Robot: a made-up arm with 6 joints.
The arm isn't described. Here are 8 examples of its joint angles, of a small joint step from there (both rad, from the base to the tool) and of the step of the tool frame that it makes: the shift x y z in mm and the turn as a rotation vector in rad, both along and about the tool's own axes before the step.
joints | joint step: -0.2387 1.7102 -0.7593 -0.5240 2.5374 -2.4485 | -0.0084 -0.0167 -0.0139 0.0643 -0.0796 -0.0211
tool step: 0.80 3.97 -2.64 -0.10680 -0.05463 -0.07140
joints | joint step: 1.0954 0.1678 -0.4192 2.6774 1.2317 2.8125 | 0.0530 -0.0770 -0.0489 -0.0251 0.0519 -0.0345
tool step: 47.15 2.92 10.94 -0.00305 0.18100 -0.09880
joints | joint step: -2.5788 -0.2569 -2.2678 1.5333 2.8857 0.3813 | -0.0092 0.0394 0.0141 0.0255 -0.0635 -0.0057
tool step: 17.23 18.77 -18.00 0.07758 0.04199 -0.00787
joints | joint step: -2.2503 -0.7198 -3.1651 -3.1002 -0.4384 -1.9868 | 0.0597 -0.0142 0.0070 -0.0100 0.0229 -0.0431
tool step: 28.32 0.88 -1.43 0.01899 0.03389 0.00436
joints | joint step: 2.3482 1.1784 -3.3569 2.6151 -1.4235 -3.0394 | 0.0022 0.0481 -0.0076 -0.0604 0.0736 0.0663
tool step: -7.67 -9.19 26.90 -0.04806 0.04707 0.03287
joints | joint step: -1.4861 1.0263 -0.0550 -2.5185 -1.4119 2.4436 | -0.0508 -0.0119 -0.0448 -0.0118 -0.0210 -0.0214
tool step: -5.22 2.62 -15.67 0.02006 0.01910 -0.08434
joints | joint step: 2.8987 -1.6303 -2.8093 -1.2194 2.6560 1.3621 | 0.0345 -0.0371 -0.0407 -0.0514 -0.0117 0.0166
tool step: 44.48 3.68 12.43 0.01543 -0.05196 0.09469
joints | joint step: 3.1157 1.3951 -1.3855 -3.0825 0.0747 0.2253 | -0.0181 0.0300 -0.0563 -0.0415 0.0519 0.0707
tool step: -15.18 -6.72 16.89 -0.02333 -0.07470 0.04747
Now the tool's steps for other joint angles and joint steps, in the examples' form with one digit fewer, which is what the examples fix.
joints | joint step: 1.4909 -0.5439 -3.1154 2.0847 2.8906 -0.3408 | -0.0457 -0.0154 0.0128 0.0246 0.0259 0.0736
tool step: 11.7 6.6 6.7 0.0191 -0.0431 0.0904
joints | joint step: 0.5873 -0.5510 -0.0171 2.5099 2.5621 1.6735 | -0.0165 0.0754 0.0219 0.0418 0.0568 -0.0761
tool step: -12.3 -11.0 -10.7 0.0230 -0.0728 -0.0981
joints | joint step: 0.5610 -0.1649 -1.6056 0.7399 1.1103 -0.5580 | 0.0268 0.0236 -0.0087 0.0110 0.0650 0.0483
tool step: -0.7 -3.8 19.4 0.0637 -0.0713 0.0466
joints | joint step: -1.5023 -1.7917 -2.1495 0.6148 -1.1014 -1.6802 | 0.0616 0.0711 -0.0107 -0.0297 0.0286 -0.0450
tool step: -53.9 -36.4 6.4 0.0597 -0.0377 -0.0997
